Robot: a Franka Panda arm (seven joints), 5 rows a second.
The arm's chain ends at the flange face. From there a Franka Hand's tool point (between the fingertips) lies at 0.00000 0.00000 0.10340 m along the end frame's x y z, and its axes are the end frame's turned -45 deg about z.
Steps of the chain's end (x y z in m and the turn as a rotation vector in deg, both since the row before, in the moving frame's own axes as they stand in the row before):
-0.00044, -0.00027, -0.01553, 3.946, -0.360, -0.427
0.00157, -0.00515, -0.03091, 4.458, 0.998, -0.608
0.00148, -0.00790, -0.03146, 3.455, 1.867, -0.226
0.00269, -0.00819, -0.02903, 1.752, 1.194, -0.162
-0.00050, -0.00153, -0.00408, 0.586, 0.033, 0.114
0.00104, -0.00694, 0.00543, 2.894, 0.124, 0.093
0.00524, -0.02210, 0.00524, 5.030, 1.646, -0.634
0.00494, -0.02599, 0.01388, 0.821, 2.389, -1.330
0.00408, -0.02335, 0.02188, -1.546, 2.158, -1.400
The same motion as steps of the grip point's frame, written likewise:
0.00443, -0.00601, -0.01578, 3.045, 2.536, -0.427
0.01168, -0.00698, -0.03124, 2.447, 3.858, -0.608
0.01341, -0.00658, -0.03170, 1.123, 3.763, -0.226
0.01145, -0.00461, -0.02910, 0.395, 2.083, -0.162
0.00152, -0.00214, -0.00409, 0.391, 0.438, 0.114
0.00950, -0.00770, 0.00530, 1.959, 2.134, 0.093
0.02782, -0.01628, 0.00480, 2.393, 4.721, -0.634
0.02599, -0.01293, 0.01378, -1.109, 2.270, -1.330
0.02023, -0.00891, 0.02177, -2.619, 0.433, -1.400

